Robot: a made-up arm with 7 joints. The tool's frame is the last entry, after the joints. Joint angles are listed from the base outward. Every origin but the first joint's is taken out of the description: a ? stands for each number. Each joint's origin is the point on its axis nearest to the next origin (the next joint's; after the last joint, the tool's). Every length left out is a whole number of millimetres.
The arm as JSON. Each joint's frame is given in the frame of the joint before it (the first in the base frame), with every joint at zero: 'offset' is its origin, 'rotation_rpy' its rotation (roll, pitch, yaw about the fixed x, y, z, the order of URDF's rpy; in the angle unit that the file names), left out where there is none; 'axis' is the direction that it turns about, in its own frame. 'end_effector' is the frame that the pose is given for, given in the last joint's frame.
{
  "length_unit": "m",
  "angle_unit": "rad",
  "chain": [
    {
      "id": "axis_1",
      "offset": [
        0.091,
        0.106,
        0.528
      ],
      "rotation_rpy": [
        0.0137,
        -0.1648,
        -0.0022
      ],
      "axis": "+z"
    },
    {
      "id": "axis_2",
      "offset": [
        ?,
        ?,
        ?
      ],
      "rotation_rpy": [
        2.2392,
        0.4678,
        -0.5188
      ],
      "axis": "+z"
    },
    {
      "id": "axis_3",
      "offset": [
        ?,
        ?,
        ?
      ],
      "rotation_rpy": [
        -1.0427,
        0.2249,
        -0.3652
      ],
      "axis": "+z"
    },
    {
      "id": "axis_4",
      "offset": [
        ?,
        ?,
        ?
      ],
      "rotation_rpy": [
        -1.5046,
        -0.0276,
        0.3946
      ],
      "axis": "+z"
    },
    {
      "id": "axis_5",
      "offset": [
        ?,
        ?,
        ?
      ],
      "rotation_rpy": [
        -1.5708,
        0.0,
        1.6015
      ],
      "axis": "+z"
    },
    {
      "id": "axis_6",
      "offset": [
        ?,
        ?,
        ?
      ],
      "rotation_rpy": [
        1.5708,
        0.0,
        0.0
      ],
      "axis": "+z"
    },
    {
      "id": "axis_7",
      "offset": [
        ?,
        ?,
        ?
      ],
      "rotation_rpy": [
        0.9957,
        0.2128,
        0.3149
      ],
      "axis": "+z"
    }
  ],
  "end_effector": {
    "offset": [
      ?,
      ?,
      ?
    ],
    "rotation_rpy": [
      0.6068,
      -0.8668,
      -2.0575
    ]
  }
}
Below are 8 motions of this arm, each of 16 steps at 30 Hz.
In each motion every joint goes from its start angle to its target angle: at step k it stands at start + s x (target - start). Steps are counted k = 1, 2, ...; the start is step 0. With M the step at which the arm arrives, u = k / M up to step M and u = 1 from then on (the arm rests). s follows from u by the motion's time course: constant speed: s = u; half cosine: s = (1 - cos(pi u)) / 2; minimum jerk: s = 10 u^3 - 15 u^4 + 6 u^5.
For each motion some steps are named. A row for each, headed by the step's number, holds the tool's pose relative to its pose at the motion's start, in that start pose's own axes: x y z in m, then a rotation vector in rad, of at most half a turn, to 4 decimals.
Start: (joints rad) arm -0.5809 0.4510 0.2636 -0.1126 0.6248 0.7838 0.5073
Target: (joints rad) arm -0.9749 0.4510 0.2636 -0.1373 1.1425 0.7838 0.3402
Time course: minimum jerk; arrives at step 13
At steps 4, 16:
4: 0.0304 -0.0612 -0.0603 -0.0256 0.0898 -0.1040
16: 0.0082 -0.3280 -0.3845 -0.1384 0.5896 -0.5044

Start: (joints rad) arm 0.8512 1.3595 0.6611 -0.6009 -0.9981 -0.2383 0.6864
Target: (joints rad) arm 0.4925 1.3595 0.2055 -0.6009 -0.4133 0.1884 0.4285
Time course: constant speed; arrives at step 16
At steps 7, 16:
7: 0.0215 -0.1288 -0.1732 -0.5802 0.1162 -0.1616
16: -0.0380 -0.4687 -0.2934 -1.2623 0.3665 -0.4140

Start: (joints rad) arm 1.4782 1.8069 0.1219 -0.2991 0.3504 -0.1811 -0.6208
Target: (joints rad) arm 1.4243 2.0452 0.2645 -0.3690 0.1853 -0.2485 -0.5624
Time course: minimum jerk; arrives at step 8
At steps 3, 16:
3: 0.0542 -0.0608 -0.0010 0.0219 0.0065 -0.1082
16: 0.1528 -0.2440 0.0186 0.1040 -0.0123 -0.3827

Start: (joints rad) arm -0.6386 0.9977 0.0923 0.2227 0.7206 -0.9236 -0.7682
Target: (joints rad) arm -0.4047 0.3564 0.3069 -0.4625 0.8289 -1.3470 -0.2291
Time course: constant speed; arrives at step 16
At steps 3, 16:
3: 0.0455 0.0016 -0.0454 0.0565 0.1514 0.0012
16: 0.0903 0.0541 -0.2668 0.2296 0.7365 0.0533

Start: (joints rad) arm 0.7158 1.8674 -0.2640 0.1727 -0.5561 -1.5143 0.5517
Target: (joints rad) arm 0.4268 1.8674 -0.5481 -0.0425 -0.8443 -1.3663 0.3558
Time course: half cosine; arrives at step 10
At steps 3, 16:
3: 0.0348 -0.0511 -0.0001 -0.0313 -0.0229 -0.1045
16: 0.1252 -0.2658 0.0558 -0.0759 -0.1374 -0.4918

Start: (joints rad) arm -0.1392 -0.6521 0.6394 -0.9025 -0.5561 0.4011 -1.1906
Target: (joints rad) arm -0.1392 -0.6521 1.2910 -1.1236 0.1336 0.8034 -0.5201
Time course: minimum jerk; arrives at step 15
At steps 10, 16:
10: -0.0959 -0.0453 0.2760 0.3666 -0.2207 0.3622
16: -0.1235 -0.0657 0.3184 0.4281 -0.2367 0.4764

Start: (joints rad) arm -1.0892 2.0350 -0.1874 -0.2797 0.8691 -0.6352 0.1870
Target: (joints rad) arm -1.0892 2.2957 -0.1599 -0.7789 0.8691 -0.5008 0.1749
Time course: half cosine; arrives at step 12
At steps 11, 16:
11: 0.2363 -0.3227 -0.2091 -0.1619 0.2680 -0.5175
16: 0.2385 -0.3299 -0.2126 -0.1635 0.2730 -0.5266

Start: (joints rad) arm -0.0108 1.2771 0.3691 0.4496 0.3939 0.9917 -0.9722
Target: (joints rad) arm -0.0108 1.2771 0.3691 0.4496 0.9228 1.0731 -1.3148
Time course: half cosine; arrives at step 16
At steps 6, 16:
6: -0.0446 0.0614 -0.0497 -0.1816 -0.0241 0.0737
16: -0.1700 0.1577 -0.1719 -0.5604 -0.1209 0.2644

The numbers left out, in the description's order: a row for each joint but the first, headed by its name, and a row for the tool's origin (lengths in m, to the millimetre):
axis_2: -0.06 -0.125 0.0
axis_3: 0.118 0.052 0.0
axis_4: 0.061 0.078 0.0
axis_5: -0.059 0.28 0.0
axis_6: -0.077 -0.184 0.0
axis_7: 0.359 -0.521 0.0
tool: 0.028 -0.077 0.0

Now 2 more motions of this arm.
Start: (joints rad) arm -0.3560 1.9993 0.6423 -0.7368 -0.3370 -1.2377 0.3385
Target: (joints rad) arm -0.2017 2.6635 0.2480 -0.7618 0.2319 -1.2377 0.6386
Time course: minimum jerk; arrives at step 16
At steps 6, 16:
6: -0.0366 0.0349 0.1401 0.0136 -0.2322 0.0592
16: -0.2204 0.0868 0.4241 -0.0430 -0.8194 0.1127

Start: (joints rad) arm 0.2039 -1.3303 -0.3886 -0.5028 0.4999 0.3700 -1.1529
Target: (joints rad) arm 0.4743 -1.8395 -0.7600 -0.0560 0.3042 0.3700 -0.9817
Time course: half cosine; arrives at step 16
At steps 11, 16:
11: -0.6436 -0.0135 0.2674 0.4594 -0.2779 0.8791
16: -0.7952 -0.1175 0.2880 0.5798 -0.2965 1.1589

